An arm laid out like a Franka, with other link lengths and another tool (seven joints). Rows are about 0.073 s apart.
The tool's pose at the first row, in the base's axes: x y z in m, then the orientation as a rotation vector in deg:
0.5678 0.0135 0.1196 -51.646 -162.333 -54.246
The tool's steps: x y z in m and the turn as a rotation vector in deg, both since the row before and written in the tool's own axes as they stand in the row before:
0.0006 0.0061 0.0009 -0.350 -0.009 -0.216
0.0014 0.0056 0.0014 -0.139 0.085 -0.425
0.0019 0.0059 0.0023 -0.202 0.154 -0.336
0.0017 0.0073 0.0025 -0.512 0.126 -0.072
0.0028 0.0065 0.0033 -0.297 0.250 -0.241
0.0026 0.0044 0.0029 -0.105 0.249 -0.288
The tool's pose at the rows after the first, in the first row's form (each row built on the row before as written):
0.5707 0.0183 0.1223 -51.399 -162.420 -54.794
0.5727 0.0234 0.1245 -50.784 -162.625 -55.063
0.5745 0.0295 0.1263 -50.241 -162.692 -55.428
0.5772 0.0365 0.1287 -50.098 -162.519 -56.226
0.5787 0.0440 0.1303 -49.618 -162.413 -56.738
0.5792 0.0498 0.1310 -49.059 -162.387 -56.965

